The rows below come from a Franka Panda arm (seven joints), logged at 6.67 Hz.
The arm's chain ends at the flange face. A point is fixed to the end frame.
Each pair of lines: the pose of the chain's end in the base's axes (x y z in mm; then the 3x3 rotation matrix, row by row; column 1 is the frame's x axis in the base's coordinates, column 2 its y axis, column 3 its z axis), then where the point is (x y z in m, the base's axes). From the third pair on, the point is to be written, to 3 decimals.
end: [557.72 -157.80 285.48], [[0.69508 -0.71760 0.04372], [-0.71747 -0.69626 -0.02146], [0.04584 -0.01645 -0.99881]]
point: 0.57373 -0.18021 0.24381
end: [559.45 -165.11 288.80], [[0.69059 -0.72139 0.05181], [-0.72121 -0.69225 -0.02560], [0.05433 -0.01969 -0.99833]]
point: 0.57568 -0.18778 0.24735
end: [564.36 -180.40 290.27], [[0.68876 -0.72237 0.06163], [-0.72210 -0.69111 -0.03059], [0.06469 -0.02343 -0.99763]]
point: 0.581 -0.203 0.249
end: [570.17 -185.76 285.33], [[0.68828 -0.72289 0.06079], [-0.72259 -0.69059 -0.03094], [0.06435 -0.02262 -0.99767]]
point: 0.587 -0.209 0.244
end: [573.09 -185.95 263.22], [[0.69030 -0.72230 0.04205], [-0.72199 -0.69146 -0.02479], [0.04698 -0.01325 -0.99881]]
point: 0.589 -0.209 0.222
